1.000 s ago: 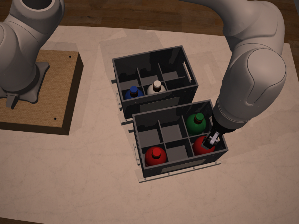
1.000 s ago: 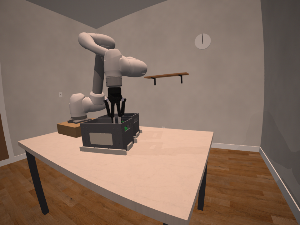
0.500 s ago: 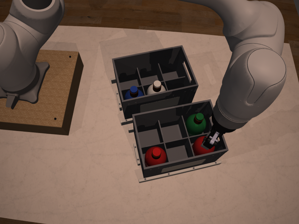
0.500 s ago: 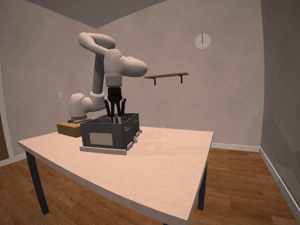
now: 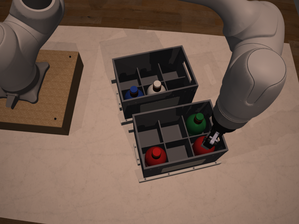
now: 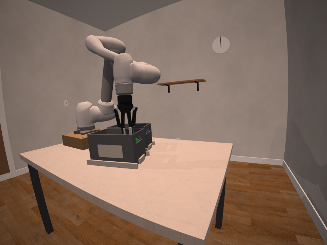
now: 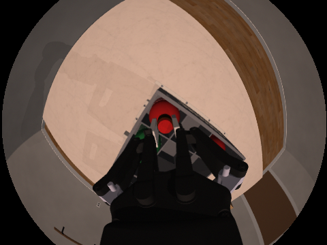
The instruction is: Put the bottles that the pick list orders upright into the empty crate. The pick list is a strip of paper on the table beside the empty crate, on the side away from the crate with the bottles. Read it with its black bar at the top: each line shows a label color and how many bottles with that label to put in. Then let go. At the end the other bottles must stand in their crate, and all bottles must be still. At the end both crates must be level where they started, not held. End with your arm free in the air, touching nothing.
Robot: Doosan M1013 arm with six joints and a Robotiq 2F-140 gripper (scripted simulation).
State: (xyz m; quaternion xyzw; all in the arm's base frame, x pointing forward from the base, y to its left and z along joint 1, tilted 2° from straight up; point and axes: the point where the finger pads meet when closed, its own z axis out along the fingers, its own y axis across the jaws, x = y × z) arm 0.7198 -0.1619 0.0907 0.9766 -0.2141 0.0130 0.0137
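Now: the green bottle 30 mm behind my hand, 80 mm to the left of it and 80 mm below it. Round my hand: blue bottle: 270 mm behind, 150 mm to the left, 80 mm below; pick list: 270 mm behind, 360 mm to the left, 170 mm below; white bottle: 190 mm behind, 190 mm to the left, 80 mm below.
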